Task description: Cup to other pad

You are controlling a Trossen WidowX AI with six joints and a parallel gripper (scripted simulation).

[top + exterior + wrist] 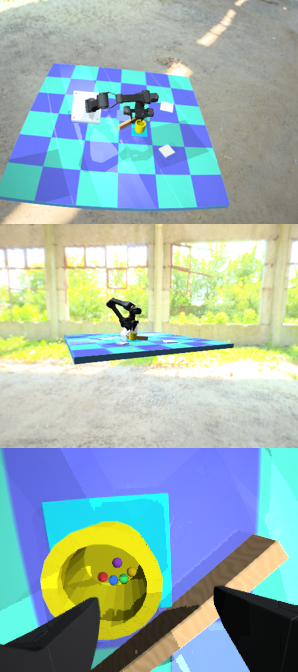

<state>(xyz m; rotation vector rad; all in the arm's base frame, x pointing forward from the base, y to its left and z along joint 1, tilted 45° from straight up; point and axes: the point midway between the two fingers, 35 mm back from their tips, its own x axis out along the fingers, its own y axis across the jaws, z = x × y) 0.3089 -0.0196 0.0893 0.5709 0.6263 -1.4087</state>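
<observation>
The yellow cup is 5 cm below my gripper tip and 3 cm ahead of it. Round my gripper tip: cyan pad (10 cm below, 3 cm ahead); then wooden bar (8 cm below, 6 cm to the left, 2 cm behind).
</observation>
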